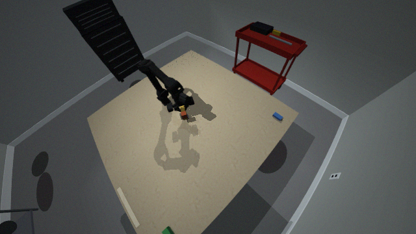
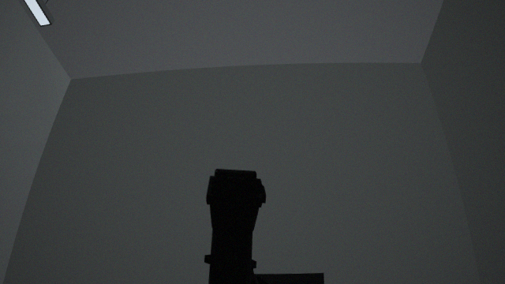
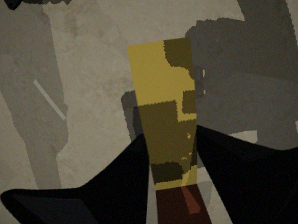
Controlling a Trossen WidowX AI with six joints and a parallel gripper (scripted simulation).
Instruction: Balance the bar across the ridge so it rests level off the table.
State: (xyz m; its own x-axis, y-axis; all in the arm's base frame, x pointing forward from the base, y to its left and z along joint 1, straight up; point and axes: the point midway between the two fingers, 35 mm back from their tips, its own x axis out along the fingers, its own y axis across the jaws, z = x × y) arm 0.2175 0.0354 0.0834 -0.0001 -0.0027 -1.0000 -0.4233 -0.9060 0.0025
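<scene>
Now: gripper tip 3 cm short of the yellow bar, 1 cm to the left of it and 2 cm below it. Also, from my gripper tip: green block 52 cm ahead, 54 cm to the right, 3 cm below; then blue block 52 cm ahead, 46 cm to the left, 4 cm below.
</scene>
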